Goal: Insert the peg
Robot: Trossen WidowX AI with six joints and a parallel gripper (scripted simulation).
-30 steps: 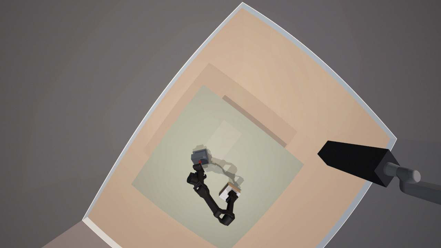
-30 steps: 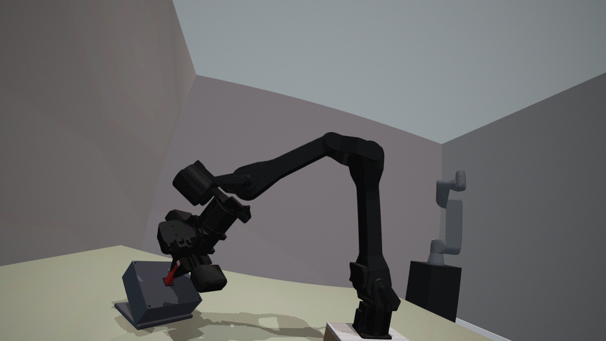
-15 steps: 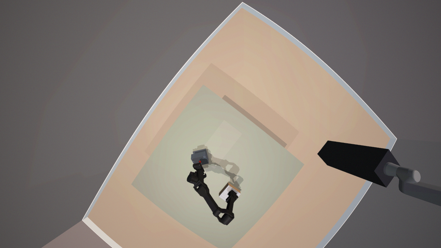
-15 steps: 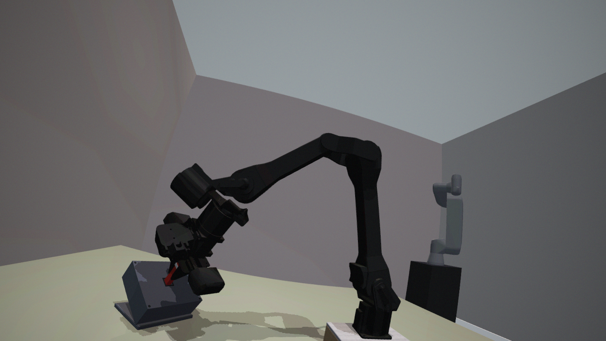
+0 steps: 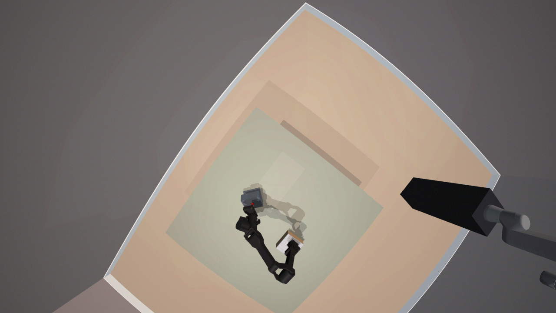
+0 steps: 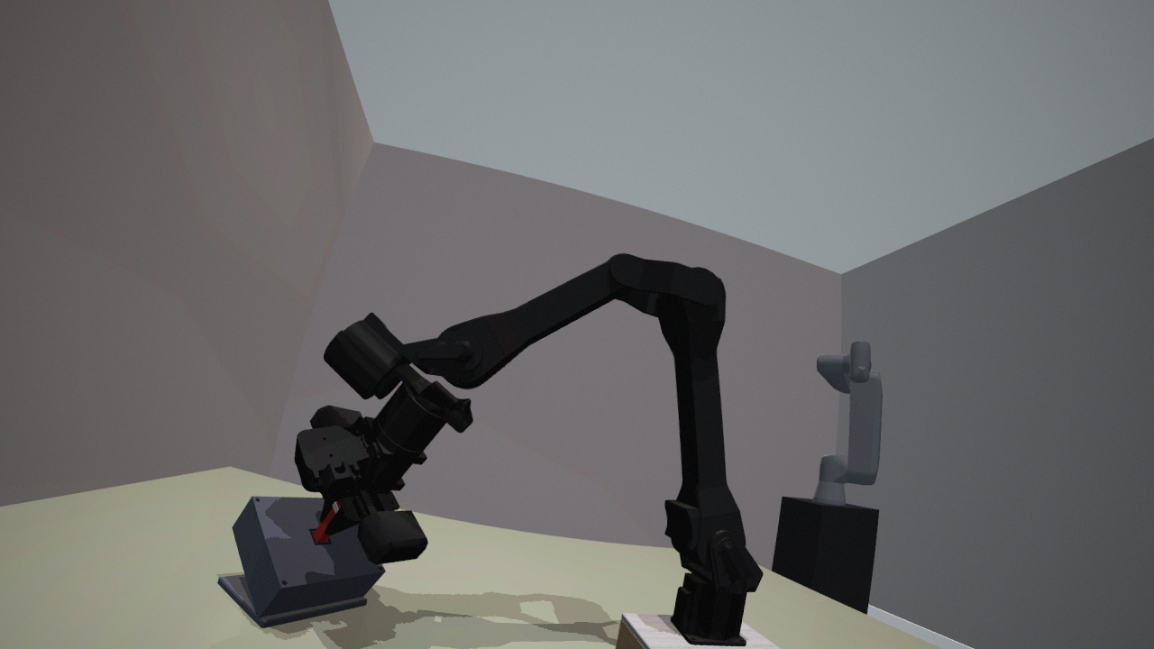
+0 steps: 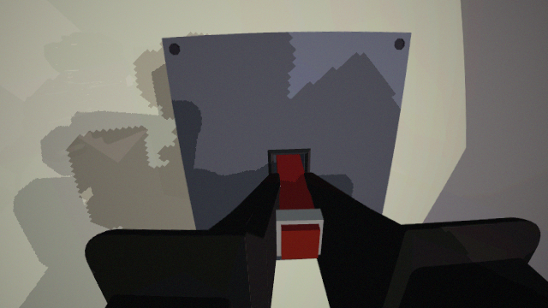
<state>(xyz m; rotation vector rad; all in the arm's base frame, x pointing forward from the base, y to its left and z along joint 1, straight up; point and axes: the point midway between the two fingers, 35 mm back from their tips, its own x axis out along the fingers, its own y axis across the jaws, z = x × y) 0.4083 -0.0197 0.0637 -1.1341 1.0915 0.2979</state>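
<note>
Now: the square peg 1 cm behind my gripper tip and 1 cm above it. Also, from my gripper tip: grey sloped panel 2 cm ahead, 1 cm to the right, 4 cm below.
</note>
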